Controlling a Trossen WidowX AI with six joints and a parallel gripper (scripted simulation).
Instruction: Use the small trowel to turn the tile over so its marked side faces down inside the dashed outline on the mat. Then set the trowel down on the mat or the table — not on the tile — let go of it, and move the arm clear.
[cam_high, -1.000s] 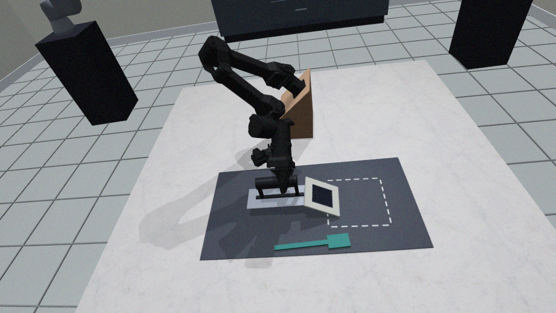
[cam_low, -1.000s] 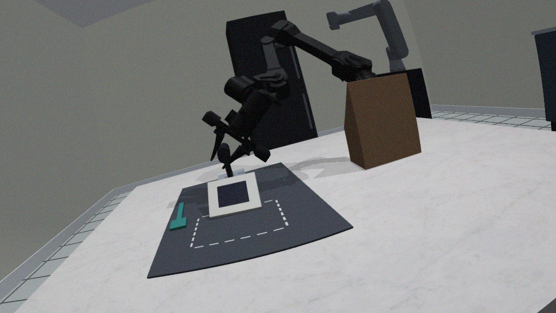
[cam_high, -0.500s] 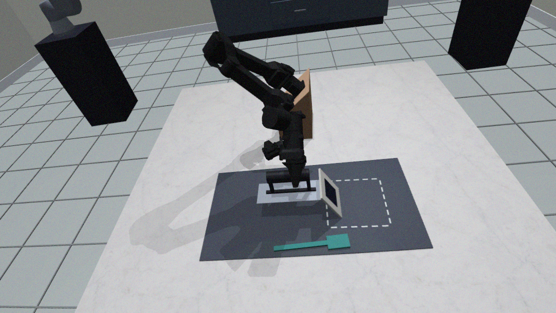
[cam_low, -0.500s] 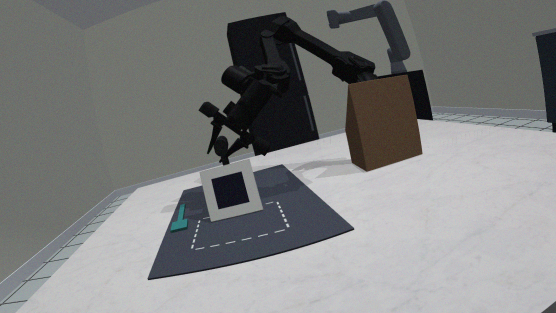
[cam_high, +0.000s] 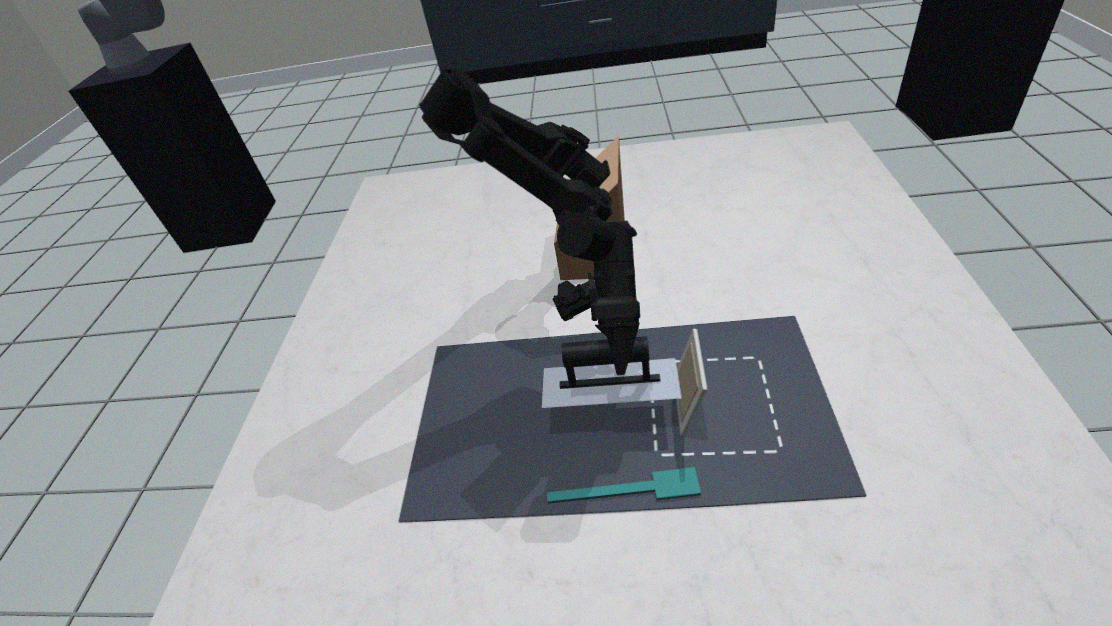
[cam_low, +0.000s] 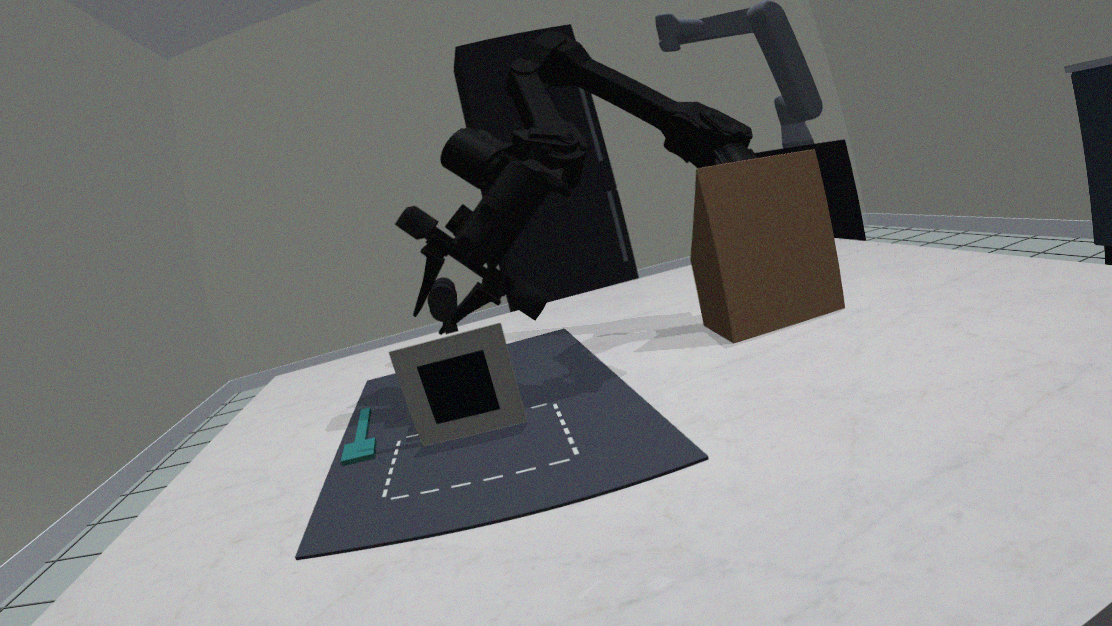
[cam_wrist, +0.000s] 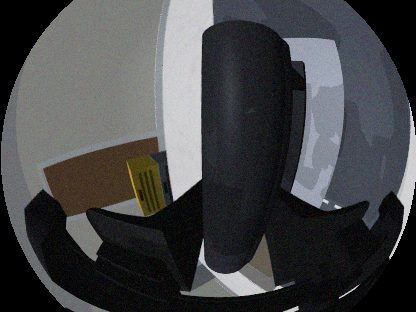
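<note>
My gripper tip is now 13 cm above the dark mat, 2 cm past it and 1 cm to the left of it. Also, from my gripper tip: tile 10 cm to the left, 5 cm below, 1 cm behind; teal flat tool 12 cm ahead, 11 cm below; trowel 2 cm behind, 1 cm below.
</note>
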